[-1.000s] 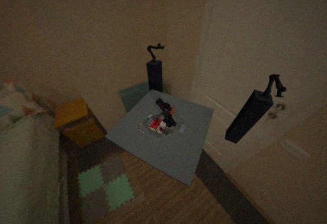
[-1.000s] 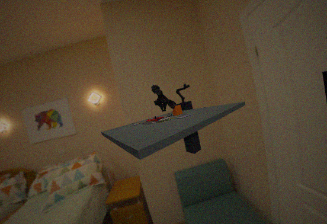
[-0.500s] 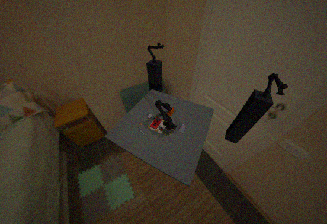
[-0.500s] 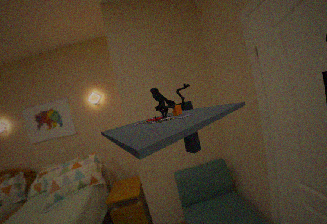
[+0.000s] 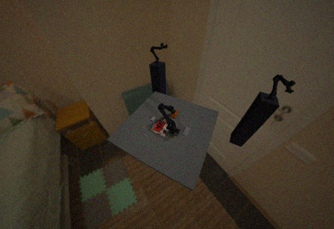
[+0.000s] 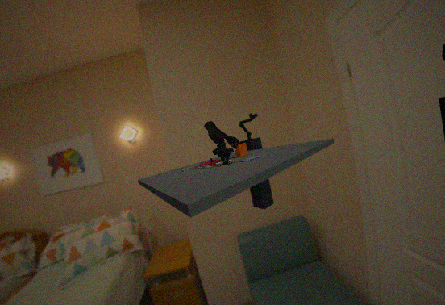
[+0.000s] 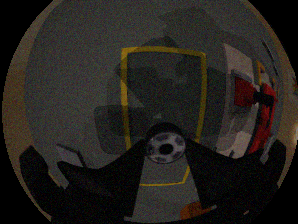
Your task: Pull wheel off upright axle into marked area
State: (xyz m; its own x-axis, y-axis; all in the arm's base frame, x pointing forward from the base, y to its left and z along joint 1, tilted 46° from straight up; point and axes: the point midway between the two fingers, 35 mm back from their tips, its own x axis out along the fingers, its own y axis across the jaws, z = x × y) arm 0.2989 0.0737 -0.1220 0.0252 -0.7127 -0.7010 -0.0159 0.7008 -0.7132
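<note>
My gripper tip is now right at the small grey wheel. The rest, counted from my gripper tip: pale base plate (20 cm to the right).
</note>
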